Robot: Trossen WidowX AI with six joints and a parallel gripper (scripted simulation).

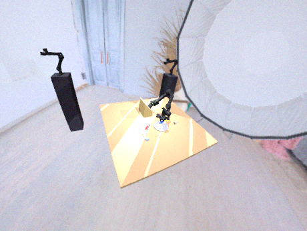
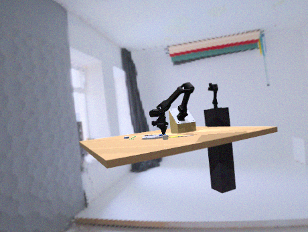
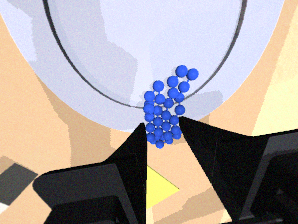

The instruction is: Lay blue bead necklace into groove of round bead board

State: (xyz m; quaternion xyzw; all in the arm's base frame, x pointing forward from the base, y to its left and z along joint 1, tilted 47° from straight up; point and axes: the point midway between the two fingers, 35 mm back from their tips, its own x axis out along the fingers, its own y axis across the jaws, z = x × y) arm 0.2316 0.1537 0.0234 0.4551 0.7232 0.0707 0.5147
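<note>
Right now the round bead board is 70 mm ahead of my gripper tip, 50 mm to the right of it and 10 mm below it. The rest, counted from my gripper tip: yellow flat piece (110 mm to the left, 60 mm behind, 20 mm below); then grey-white stick (180 mm to the left, 100 mm behind, 10 mm below); then white cylinder (180 mm to the left, 70 mm ahead).
</note>
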